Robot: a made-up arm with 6 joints.
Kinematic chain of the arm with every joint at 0, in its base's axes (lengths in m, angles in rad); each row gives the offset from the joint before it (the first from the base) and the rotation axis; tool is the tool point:
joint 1: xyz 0 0 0.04 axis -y
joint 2: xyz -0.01 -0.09 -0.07 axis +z
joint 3: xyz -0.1 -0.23 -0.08 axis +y
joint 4: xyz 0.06 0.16 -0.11 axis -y
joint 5: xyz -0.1 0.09 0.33 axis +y
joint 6: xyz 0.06 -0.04 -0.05 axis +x
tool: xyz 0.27 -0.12 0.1
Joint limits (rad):
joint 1: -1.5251..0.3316
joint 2: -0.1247..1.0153
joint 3: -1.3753..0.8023
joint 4: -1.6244..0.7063
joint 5: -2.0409..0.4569
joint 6: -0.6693..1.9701
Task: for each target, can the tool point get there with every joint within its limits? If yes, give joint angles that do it. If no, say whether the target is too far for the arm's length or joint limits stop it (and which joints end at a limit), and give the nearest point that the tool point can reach.
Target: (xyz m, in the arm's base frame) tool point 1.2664 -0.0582 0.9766
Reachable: no: too far | nearest point 0.5443 -0.0767 0.3679 | short by 0.945 m
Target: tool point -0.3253 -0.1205 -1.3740
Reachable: no: too far | nearest point -0.1936 -0.1084 -0.8015 | short by 0.588 m
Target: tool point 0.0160 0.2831 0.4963
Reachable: no: joint limits stop it (at a limit: joint 1, joint 2, joint 4, joint 6) | nearest point 0.0950 0.2145 0.5021 | short by 0.105 m
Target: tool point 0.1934 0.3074 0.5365
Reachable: no: joint limits stop it (at a limit: joint 1, joint 4, joint 5, joint 6) | nearest point 0.1784 0.2749 0.4908 | short by 0.058 m
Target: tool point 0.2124 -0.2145 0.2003
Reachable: yes | joints -1.1837 0.1840 -0.5213 0.2513 -0.6768 1.6375
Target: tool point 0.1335 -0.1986 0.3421
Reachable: yes | joints 0.1249 0.4509 -0.2724 -0.1630 -0.7056 0.6956
